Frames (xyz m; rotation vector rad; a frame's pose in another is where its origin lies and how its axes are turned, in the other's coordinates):
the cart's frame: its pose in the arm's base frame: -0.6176 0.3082 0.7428 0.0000 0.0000 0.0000
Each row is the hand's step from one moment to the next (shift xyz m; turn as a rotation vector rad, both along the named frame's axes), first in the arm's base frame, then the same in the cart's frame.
Working: the arm's base frame: its pose in the cart's frame: 0.6176 -0.3082 -0.7428 0.0000 0.0000 0.0000

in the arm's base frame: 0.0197 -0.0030 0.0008 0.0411 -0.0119 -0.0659
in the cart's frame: 0.0197 -0.0030 0.0008 0.0411 -0.0119 -0.0659
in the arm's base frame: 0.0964 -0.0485 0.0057 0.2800 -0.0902 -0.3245
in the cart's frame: 0.0964 -0.0485 0.0057 0.2800 -0.0902 -0.3245
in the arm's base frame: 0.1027 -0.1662 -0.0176 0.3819 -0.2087 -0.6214
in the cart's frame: 0.1027 -0.1662 -0.0176 0.3819 -0.2087 -0.6214
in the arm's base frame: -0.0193 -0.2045 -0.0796 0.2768 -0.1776 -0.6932
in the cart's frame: -0.0193 -0.2045 -0.0796 0.2768 -0.1776 -0.6932
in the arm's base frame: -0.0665 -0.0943 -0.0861 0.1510 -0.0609 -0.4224
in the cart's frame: -0.0665 -0.0943 -0.0861 0.1510 -0.0609 -0.4224
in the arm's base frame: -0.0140 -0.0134 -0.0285 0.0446 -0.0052 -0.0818
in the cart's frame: -0.0140 -0.0134 -0.0285 0.0446 -0.0052 -0.0818
